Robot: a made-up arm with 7 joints. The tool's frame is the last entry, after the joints. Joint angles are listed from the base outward. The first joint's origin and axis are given. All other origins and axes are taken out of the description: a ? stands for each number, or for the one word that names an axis. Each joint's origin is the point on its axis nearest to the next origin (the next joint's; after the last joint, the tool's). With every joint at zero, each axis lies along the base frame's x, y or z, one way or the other. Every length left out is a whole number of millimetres.
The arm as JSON. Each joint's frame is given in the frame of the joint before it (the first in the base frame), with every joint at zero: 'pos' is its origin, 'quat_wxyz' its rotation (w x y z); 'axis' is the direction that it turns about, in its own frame. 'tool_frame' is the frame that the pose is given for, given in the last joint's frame.
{
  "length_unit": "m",
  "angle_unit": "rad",
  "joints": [
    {
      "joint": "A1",
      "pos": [
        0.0,
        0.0,
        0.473
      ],
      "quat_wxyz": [
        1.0,
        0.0,
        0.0,
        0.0
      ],
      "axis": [
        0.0,
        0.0,
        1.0
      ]
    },
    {
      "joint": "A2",
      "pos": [
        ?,
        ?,
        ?
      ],
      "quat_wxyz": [
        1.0,
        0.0,
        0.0,
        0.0
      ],
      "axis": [
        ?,
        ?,
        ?
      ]
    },
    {
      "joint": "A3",
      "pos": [
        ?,
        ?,
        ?
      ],
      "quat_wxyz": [
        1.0,
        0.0,
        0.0,
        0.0
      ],
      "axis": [
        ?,
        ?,
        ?
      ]
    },
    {
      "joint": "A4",
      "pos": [
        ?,
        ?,
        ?
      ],
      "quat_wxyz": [
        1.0,
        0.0,
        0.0,
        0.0
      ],
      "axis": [
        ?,
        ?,
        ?
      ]
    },
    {
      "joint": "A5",
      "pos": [
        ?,
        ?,
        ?
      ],
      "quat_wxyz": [
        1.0,
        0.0,
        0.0,
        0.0
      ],
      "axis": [
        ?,
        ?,
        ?
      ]
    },
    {
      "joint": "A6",
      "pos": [
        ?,
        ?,
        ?
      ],
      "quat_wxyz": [
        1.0,
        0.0,
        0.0,
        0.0
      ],
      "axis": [
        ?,
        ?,
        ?
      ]
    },
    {
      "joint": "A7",
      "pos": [
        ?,
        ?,
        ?
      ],
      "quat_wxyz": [
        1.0,
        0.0,
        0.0,
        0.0
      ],
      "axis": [
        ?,
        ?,
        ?
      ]
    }
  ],
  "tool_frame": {
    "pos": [
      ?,
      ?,
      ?
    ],
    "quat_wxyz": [
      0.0,
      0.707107,
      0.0,
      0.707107
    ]
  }
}
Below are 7 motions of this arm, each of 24 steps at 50 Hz.
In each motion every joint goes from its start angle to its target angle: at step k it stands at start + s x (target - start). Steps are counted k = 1, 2, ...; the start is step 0. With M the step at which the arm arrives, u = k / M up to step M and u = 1 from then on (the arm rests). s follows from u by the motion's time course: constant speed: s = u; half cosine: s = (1 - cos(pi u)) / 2; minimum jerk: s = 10 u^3 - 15 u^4 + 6 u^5.
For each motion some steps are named. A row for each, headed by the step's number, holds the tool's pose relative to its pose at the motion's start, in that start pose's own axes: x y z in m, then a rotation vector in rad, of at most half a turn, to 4 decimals.
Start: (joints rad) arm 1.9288 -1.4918 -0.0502 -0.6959 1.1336 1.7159 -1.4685
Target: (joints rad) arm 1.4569 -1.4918 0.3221 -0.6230 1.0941 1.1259 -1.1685
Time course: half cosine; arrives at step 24
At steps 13, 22, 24:
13: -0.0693 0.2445 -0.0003 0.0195 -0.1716 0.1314
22: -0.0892 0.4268 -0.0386 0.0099 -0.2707 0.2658
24: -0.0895 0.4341 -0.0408 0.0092 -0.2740 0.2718

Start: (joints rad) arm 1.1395 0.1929 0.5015 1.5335 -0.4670 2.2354 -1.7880
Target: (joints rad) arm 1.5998 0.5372 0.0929 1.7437 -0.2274 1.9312 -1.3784
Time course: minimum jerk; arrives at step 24
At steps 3, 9, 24:
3: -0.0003 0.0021 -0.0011 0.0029 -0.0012 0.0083
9: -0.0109 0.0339 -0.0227 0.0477 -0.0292 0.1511
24: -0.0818 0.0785 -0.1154 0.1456 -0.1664 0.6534

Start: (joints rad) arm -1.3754 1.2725 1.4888 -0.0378 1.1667 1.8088 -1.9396
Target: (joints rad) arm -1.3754 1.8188 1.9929 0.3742 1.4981 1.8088 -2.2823
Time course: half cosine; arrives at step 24
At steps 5, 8, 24:
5: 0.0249 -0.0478 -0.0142 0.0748 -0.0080 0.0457
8: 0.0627 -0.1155 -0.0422 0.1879 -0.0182 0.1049
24: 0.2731 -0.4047 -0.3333 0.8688 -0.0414 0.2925

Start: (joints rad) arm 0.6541 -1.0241 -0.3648 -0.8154 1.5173 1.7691 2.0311
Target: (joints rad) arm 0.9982 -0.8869 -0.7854 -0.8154 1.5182 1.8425 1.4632
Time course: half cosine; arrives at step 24
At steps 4, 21, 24:
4: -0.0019 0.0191 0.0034 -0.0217 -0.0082 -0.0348
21: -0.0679 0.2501 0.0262 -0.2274 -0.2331 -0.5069
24: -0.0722 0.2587 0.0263 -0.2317 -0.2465 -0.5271

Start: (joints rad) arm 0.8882 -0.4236 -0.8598 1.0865 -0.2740 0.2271 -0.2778
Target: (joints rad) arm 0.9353 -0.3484 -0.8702 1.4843 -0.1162 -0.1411 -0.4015
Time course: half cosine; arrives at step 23
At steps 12, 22, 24:
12: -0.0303 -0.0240 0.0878 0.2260 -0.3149 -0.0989
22: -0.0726 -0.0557 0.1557 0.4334 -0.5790 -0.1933
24: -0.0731 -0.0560 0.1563 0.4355 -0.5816 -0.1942

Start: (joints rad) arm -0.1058 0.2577 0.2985 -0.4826 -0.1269 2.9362 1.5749
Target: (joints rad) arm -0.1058 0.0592 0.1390 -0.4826 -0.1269 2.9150 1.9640
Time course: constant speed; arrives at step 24
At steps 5, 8, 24:
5: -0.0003 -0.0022 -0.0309 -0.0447 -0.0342 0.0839
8: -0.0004 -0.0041 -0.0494 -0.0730 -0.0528 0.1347
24: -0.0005 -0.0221 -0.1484 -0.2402 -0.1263 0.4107

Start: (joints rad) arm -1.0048 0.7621 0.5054 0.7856 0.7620 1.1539 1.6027
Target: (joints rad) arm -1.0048 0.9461 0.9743 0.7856 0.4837 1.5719 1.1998
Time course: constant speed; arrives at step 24
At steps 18, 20, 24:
18: -0.1903 0.0571 -0.0708 0.2420 -0.2705 -0.3987
20: -0.2101 0.0645 -0.0819 0.2757 -0.2994 -0.4380
24: -0.2486 0.0800 -0.1059 0.3470 -0.3558 -0.5126

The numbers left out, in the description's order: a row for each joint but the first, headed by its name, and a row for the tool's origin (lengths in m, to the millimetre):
A2: xyz 0.0 -0.083 0.0, axis 0.0 -1.0 0.0
A3: xyz 0.0 0.0 0.499, axis 0.0 0.0 1.0
A4: xyz 0.03 0.077 0.0, axis 0.0 1.0 0.0
A5: xyz -0.025 0.0 0.39, axis 0.0 0.0 1.0
A6: xyz 0.0 -0.071 0.0, axis 0.0 -1.0 0.0
A7: xyz 0.01 0.0 0.073, axis 1.0 0.0 0.0
tool: xyz 0.0 0.0 0.0

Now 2 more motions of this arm.
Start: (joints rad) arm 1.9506 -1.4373 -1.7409 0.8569 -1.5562 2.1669 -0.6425
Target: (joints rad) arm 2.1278 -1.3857 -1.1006 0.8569 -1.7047 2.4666 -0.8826
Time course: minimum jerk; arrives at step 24
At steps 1, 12, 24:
1: 0.0000 0.0002 0.0000 -0.0005 0.0003 0.0000
12: 0.0055 0.1254 -0.0510 -0.3803 0.1774 -0.0471
24: 0.0034 0.2446 -0.1355 -0.8008 0.2995 -0.1398

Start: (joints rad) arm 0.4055 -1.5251 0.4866 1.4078 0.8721 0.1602 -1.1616
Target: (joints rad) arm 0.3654 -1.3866 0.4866 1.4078 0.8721 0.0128 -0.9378
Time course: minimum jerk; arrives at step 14
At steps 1, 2, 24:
1: 0.0001 -0.0003 -0.0001 0.0002 -0.0001 0.0004
2: 0.0009 -0.0019 -0.0009 0.0011 -0.0008 0.0026
24: 0.0329 -0.0859 -0.0347 0.0390 -0.0459 0.1134

